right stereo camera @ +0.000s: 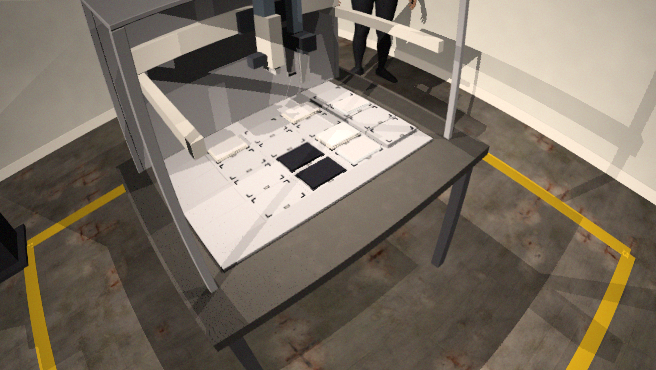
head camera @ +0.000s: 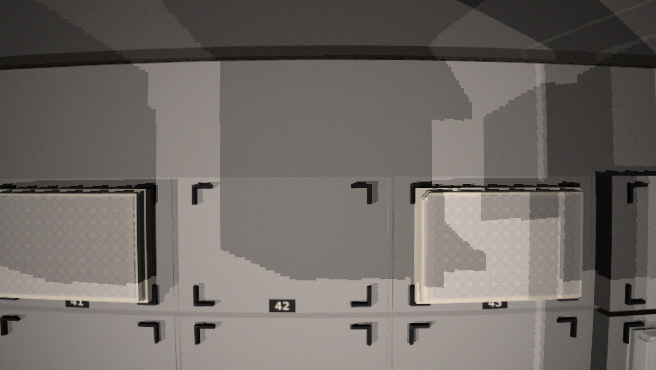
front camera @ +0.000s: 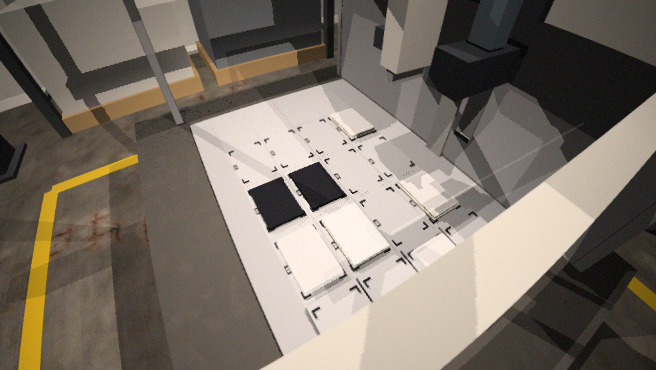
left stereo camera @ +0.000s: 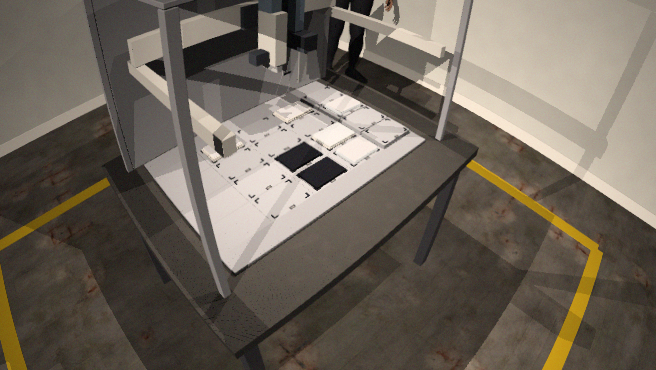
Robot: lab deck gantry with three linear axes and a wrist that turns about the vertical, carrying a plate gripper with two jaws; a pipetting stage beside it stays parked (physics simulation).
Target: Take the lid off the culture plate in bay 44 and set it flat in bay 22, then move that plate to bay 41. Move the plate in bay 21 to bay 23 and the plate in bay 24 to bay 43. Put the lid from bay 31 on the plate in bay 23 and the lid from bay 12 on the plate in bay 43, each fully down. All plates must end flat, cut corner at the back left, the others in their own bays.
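Places are measured from the robot's base along level axes (x ahead, y left, z up), in centimetres.
Pixels of known places: gripper, fingertip midpoint: (right stereo camera: pixel 298 78) (front camera: pixel 448 144) (left stereo camera: pixel 293 77); robot's base, origin of the base link: (right stereo camera: pixel 268 216) (front camera: pixel 229 153) (left stereo camera: pixel 274 217).
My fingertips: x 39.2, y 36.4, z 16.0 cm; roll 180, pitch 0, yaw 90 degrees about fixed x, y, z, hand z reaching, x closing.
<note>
Ahead of a thing's pixels: the offset from my fingertips to its top centre.
My gripper (front camera: pixel 451 143) (left stereo camera: pixel 302 79) is open and empty, high over the back of the deck. A cream plate {dz -14.5, dx +0.0, dy +0.0 cm} (front camera: pixel 429 194) (head camera: pixel 505 245) (right stereo camera: pixel 300 112) lies flat in bay 43, wells uncovered, cut corner at the back left. The culture plate {dz -14.5, dx -32.8, dy +0.0 cm} (front camera: pixel 352 122) (head camera: pixel 65 240) (right stereo camera: pixel 227 150) lies in bay 41, wells showing; its left end is outside the head view. Black lids lie flat in bay 12, the near lid {dz -15.2, dx -16.4, dy -32.1 cm} (front camera: pixel 276 202) (left stereo camera: pixel 322 172), and bay 22, the far lid {dz -15.2, dx -16.4, dy -21.4 cm} (front camera: pixel 316 185) (left stereo camera: pixel 299 156). A plate {dz -14.3, dx +0.0, dy -21.4 cm} (front camera: pixel 355 234) (left stereo camera: pixel 334 135) with a pale, smooth top sits in bay 23.
A pale plate {dz -14.5, dx +0.0, dy -32.1 cm} (front camera: pixel 311 260) (left stereo camera: pixel 356 150) sits in bay 13, and another {dz -13.1, dx +16.4, dy -10.7 cm} (front camera: pixel 436 250) (left stereo camera: pixel 344 104) in bay 34. The parked pipetting stage (front camera: pixel 412 40) (left stereo camera: pixel 272 40) hangs left of the gripper. A cream rail (front camera: pixel 500 260) crosses the front view and hides the deck's near right part.
</note>
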